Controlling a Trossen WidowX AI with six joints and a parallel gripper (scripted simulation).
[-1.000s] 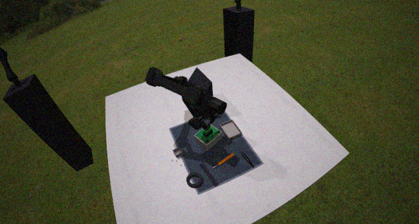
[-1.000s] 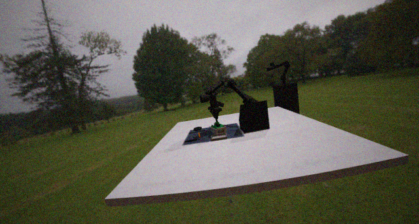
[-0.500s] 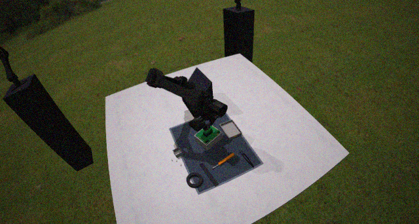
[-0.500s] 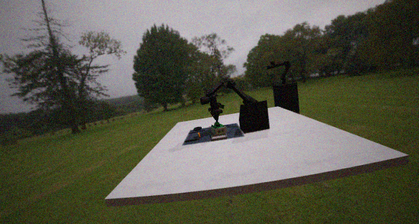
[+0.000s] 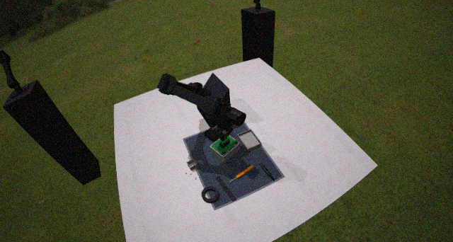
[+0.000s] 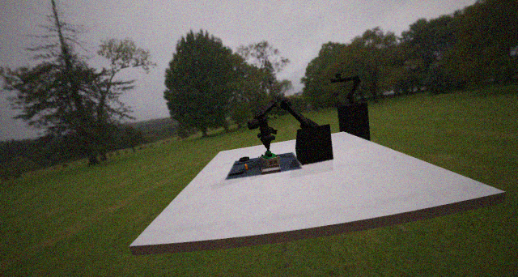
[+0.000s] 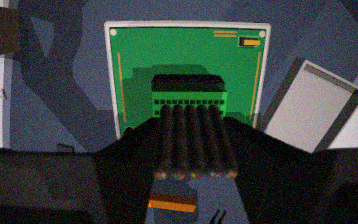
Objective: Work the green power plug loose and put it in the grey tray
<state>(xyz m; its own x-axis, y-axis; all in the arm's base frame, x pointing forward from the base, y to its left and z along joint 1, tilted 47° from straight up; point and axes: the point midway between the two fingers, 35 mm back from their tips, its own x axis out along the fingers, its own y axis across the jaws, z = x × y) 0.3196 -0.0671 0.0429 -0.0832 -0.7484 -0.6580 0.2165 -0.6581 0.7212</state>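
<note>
Right now my gripper tip is 20 mm above the green power plug. The rest, counted from my gripper tip: grey tray: 140 mm to the left, 100 mm below, 20 mm ahead; dark bar: 180 mm ahead, 120 mm to the right, 100 mm below; dark blue mat: 100 mm below, 50 mm ahead, 10 mm to the right.
</note>
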